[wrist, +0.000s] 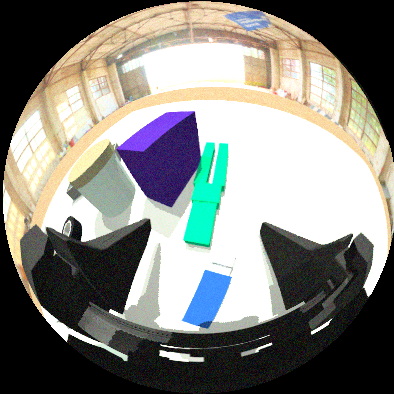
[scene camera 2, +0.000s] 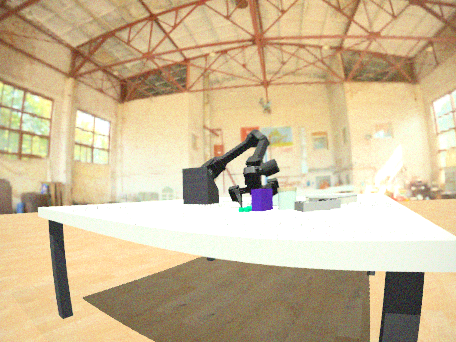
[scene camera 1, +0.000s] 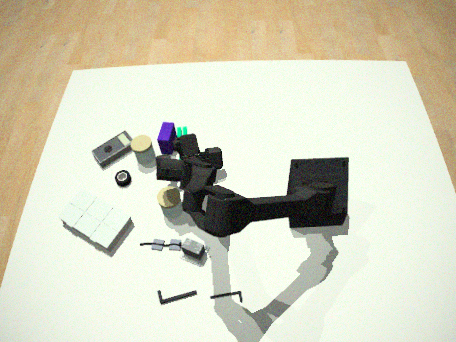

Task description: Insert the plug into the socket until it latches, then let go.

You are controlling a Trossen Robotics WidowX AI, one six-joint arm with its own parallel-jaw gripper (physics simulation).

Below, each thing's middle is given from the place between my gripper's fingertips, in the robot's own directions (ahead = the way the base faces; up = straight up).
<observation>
The purple block (wrist: 161, 156) is 60 mm to the right of my hand, 50 mm ahead of it and 20 mm above it. The rest, counted from my hand: grey device (scene camera 1: 106, 153) (230 mm ahead, 40 mm to the right); then blue plug (wrist: 213, 283) (50 mm to the left, 10 mm below, 10 mm behind); then white tray (scene camera 1: 104, 224) (250 mm ahead, 210 mm to the left).
</observation>
